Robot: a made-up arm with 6 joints. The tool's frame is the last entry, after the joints.
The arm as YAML. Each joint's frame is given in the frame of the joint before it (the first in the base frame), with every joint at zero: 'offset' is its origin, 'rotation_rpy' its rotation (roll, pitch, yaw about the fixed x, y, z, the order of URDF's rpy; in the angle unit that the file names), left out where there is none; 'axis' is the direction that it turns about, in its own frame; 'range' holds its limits. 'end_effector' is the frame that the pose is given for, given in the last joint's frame.
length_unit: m
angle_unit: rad
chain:
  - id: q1
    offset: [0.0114, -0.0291, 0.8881]
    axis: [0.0, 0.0, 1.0]
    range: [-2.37, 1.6]
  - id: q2
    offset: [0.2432, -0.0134, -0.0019]
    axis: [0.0, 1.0, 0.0]
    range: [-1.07, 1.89]
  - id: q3
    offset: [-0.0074, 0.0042, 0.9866]
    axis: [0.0, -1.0, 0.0]
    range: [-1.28, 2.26]
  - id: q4
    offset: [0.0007, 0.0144, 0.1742]
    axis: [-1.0, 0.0, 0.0]
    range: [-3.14, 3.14]
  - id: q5
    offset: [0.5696, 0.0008, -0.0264]
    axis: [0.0, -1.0, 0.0]
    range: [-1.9, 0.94]
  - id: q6
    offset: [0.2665, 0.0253, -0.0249]
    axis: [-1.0, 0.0, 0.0]
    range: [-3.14, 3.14]
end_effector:
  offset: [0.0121, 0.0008, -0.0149]
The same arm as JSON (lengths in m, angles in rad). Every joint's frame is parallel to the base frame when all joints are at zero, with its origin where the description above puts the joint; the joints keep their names.
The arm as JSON. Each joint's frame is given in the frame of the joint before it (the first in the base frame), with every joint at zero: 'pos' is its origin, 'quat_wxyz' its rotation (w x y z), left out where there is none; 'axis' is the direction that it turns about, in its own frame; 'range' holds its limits. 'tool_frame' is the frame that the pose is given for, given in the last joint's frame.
{"length_unit": "m", "angle_unit": "rad", "joints": [{"joint": "q1", "pos": [0.0114, -0.0291, 0.8881], "axis": [0.0, 0.0, 1.0], "range": [-2.37, 1.6]}, {"joint": "q2", "pos": [0.2432, -0.0134, -0.0019], "axis": [0.0, 1.0, 0.0], "range": [-1.07, 1.89]}, {"joint": "q3", "pos": [-0.0074, 0.0042, 0.9866], "axis": [0.0, -1.0, 0.0], "range": [-1.28, 2.26]}, {"joint": "q4", "pos": [0.0007, 0.0144, 0.1742], "axis": [-1.0, 0.0, 0.0], "range": [-3.14, 3.14]}, {"joint": "q5", "pos": [0.5696, 0.0008, -0.0264], "axis": [0.0, -1.0, 0.0], "range": [-1.9, 0.94]}, {"joint": "q6", "pos": [0.2665, 0.0253, -0.0249], "axis": [-1.0, 0.0, 0.0], "range": [-3.14, 3.14]}], "tool_frame": {"pos": [0.0121, 0.0008, -0.0149]}}
